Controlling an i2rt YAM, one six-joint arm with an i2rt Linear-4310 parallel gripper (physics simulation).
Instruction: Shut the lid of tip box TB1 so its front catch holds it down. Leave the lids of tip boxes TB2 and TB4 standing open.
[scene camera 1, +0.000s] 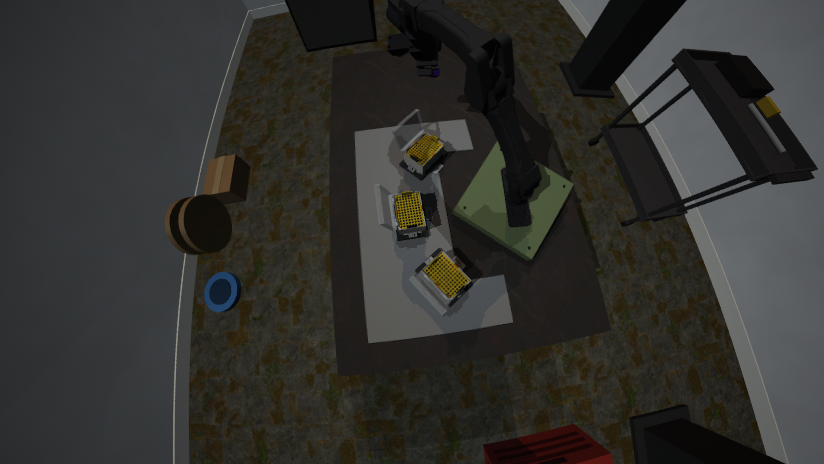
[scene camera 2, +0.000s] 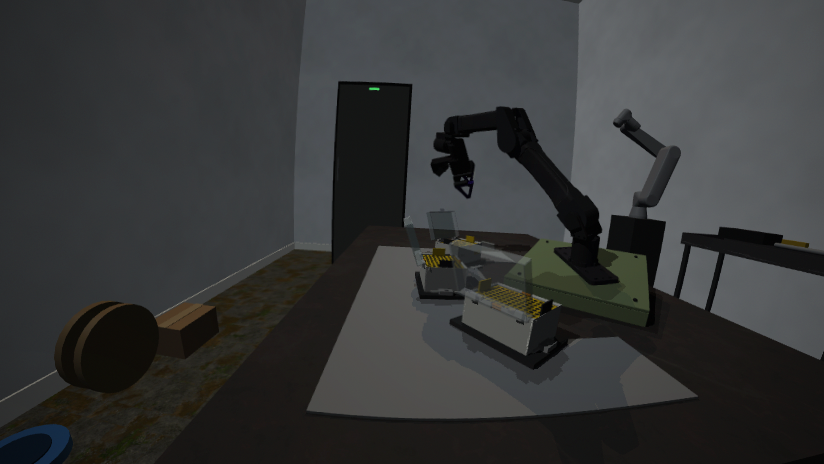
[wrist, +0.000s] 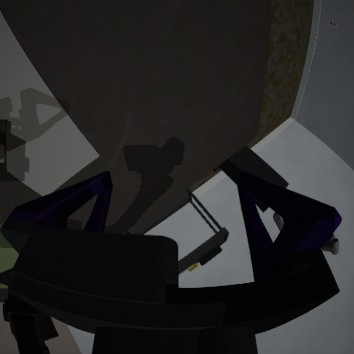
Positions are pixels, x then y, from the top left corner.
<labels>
A tip box (scene camera 1: 408, 205): 71 cm from the lens. A tip box (scene camera 1: 441, 270) is 66 cm from the lens.
</labels>
